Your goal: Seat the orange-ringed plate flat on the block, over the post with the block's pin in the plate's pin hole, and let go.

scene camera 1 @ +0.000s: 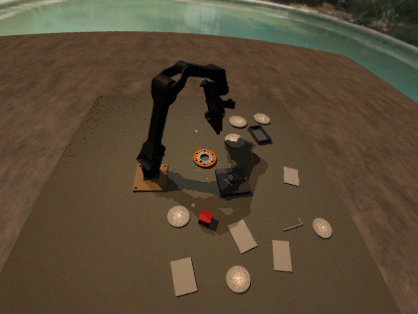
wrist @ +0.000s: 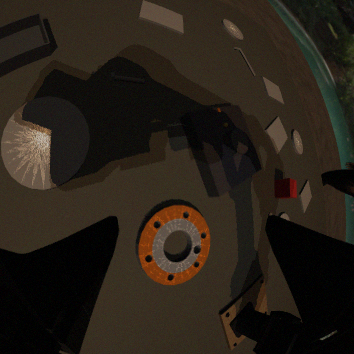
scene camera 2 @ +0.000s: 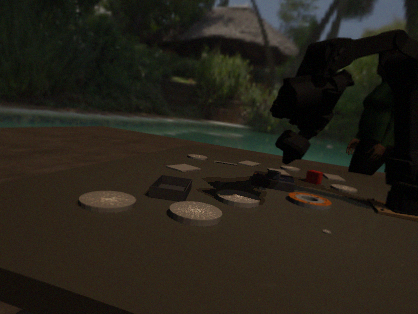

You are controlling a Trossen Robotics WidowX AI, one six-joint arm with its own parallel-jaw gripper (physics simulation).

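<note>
The orange-ringed plate (scene camera 1: 196, 159) (scene camera 2: 320, 204) (wrist: 172, 212) lies flat on the table, with a grey inner ring, a centre hole and several small holes. The dark block (scene camera 1: 235, 189) (scene camera 2: 281, 182) (wrist: 212, 175) stands apart from it, under the arm's shadow. Its round post (scene camera 1: 234, 177) (wrist: 242, 147) is upright on top. A small gold spot, possibly the pin (wrist: 225, 124), shows on the block in the wrist view. My gripper (scene camera 1: 218, 132) (scene camera 2: 287, 162) (wrist: 194, 224) is open and empty, above the table. In the wrist view the plate shows low between the fingers.
A black open tray (scene camera 1: 260, 141) (scene camera 2: 170, 192) lies beyond the block, near several pale discs. A red cube (scene camera 1: 205, 217) (scene camera 2: 314, 177) (wrist: 285, 188) lies on the block's other side. Flat pale tiles and a thin bent rod (scene camera 1: 292, 227) lie farther off.
</note>
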